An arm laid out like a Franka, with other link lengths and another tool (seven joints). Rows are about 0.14 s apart.
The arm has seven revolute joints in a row. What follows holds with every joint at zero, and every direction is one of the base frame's.
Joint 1 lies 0.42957 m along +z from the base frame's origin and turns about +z.
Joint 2 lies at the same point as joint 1 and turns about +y.
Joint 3 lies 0.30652 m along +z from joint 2 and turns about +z.
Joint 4 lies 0.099 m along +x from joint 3 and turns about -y.
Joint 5 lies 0.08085 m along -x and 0.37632 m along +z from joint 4 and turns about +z.
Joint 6 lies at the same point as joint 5 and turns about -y.
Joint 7 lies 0.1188 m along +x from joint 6 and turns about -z.
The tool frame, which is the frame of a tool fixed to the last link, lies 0.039 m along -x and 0.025 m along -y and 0.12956 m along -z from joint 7; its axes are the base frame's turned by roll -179.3, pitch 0 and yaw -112.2 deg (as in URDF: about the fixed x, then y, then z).
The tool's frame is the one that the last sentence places.
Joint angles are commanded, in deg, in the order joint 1, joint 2, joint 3, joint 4, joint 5, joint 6, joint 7. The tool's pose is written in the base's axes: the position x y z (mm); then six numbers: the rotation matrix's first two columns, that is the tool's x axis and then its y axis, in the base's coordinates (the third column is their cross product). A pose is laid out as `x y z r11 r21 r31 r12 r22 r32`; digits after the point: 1 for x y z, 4 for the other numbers.
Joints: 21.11, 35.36, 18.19, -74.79, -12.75, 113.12, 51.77
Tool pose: 587.7 416.0 457.8 -0.5522 -0.8308 -0.0699 -0.8287 0.5562 -0.0627
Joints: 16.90, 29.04, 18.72, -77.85, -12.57, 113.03, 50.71
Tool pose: 598.7 372.9 510.0 -0.5792 -0.8077 -0.1103 -0.8015 0.5890 -0.1035
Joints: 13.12, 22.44, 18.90, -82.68, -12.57, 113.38, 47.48
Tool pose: 598.5 328.6 548.2 -0.5700 -0.8126 -0.1219 -0.7983 0.5828 -0.1519
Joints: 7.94, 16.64, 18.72, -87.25, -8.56, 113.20, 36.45
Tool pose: 602.2 266.1 575.5 -0.4966 -0.8592 -0.1229 -0.8466 0.5107 -0.1495
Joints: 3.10, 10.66, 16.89, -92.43, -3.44, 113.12, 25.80
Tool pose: 601.6 194.4 595.7 -0.4504 -0.8830 -0.1322 -0.8739 0.4663 -0.1375
